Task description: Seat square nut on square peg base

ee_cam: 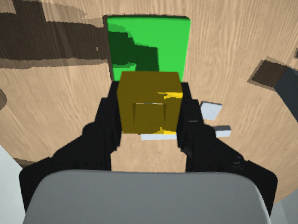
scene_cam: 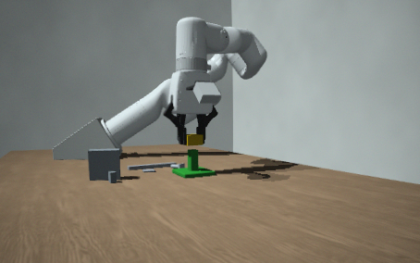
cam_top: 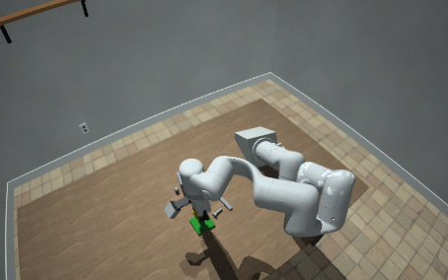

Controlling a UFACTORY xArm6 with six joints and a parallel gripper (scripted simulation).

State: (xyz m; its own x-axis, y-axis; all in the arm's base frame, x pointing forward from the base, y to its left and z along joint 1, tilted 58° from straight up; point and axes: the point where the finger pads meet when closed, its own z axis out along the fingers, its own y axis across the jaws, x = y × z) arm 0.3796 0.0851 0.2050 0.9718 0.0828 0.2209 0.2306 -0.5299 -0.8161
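Right now the thin grey bar is 11 cm behind my hand, 9 cm to the right of it and 9 cm below it. Also, from my hand: grey block (2 cm ahead, 21 cm to the right, 6 cm below); then small grey cube (6 cm ahead, 19 cm to the right, 8 cm below).
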